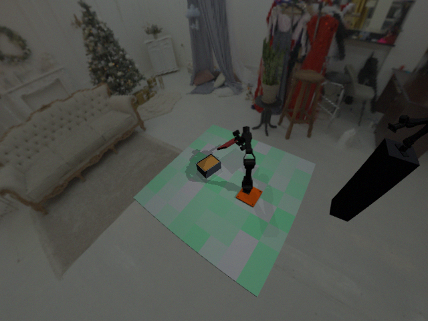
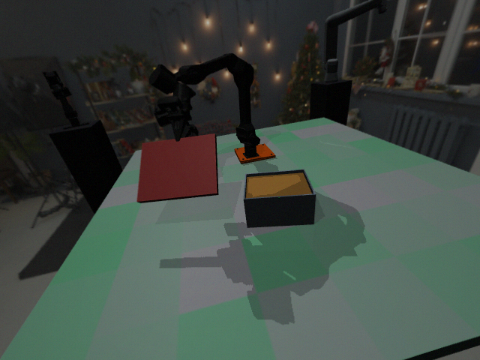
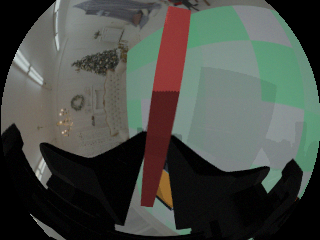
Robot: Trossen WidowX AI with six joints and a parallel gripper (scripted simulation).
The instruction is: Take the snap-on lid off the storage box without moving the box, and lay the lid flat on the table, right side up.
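My gripper tip is now 60 mm short of the lid, 20 mm to the left of it and 50 mm above it. Round my gripper tip: storage box (160 mm ahead, 250 mm to the left, 180 mm below).
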